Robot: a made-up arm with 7 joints. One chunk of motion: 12 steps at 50 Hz.
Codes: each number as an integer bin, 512 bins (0 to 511) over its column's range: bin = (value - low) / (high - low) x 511, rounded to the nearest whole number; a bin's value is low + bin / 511 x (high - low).
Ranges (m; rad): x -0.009..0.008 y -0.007..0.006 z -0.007..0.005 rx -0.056..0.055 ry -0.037..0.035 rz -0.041..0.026
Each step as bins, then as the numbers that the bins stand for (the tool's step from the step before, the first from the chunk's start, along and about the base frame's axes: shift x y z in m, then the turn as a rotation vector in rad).
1 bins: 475 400 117 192 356 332
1 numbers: 0.00680 0.00318 -0.00425 -0.01429 0.01316 0.00253
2 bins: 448 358 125 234 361 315
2 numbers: 0.00590 0.00211 -0.00406 -0.00517 0.01386 0.00030
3 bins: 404 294 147 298 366 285
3 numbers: 0.00444 0.00048 -0.00355 0.00873 0.01457 -0.00363
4 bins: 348 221 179 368 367 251
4 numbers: 0.00258 -0.00138 -0.00280 0.02394 0.01471 -0.00809
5 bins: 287 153 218 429 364 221
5 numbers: 0.00055 -0.00311 -0.00188 0.03719 0.01429 -0.01202
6 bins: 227 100 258 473 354 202
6 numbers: -0.00145 -0.00446 -0.00094 0.04675 0.01288 -0.01451
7 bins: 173 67 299 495 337 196
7 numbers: -0.00324 -0.00530 0.00002 0.05152 0.01048 -0.01530
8 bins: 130 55 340 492 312 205
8 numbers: -0.00468 -0.00560 0.00098 0.05087 0.00696 -0.01412
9 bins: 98 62 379 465 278 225
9 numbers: -0.00574 -0.00542 0.00190 0.04501 0.00217 -0.01150
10 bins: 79 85 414 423 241 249
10 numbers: -0.00637 -0.00484 0.00272 0.03588 -0.00304 -0.00835
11 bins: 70 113 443 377 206 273
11 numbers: -0.00667 -0.00413 0.00340 0.02589 -0.00797 -0.00521
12 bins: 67 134 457 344 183 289
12 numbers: -0.00677 -0.00359 0.00373 0.01872 -0.01122 -0.00311
